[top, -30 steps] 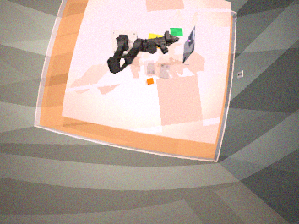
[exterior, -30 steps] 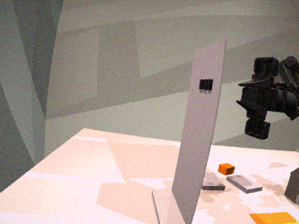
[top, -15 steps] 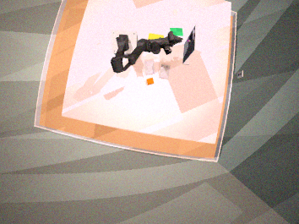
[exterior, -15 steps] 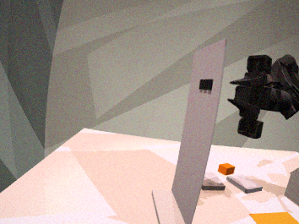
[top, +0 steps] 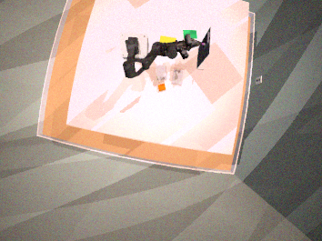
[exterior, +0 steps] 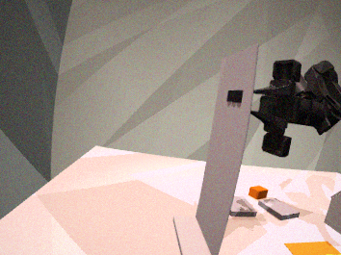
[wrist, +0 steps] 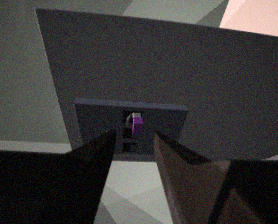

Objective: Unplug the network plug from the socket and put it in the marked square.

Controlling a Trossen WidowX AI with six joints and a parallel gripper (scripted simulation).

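The network plug lies 3 cm ahead of my gripper tip. Also, from my gripper tip: green patch 28 cm below, 19 cm to the left, 4 cm behind; then upright panel 11 cm below, 5 cm ahead, 1 cm to the left; then orange marked square 28 cm below, 20 cm behind, 8 cm to the left.
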